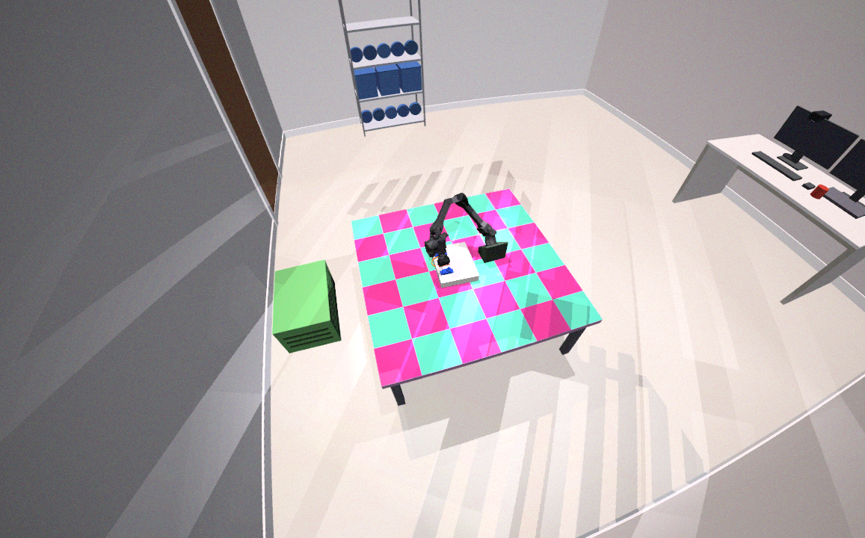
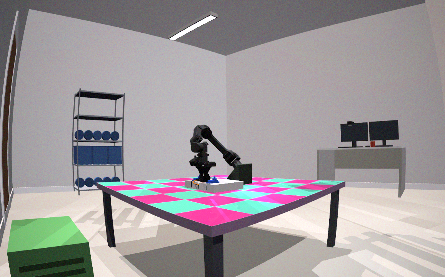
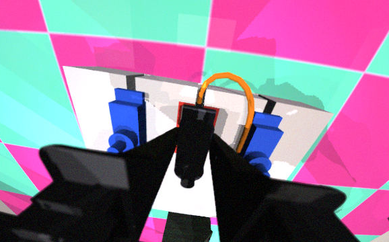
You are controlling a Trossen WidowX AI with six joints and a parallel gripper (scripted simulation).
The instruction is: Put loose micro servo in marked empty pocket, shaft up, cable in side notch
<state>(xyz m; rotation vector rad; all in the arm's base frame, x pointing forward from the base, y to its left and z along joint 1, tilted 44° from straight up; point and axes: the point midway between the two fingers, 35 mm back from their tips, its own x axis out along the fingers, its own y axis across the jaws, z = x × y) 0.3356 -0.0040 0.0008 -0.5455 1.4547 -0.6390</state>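
Now: gripper tip 12 cm past the white deck, 1 cm to the right of it and 5 cm above it.
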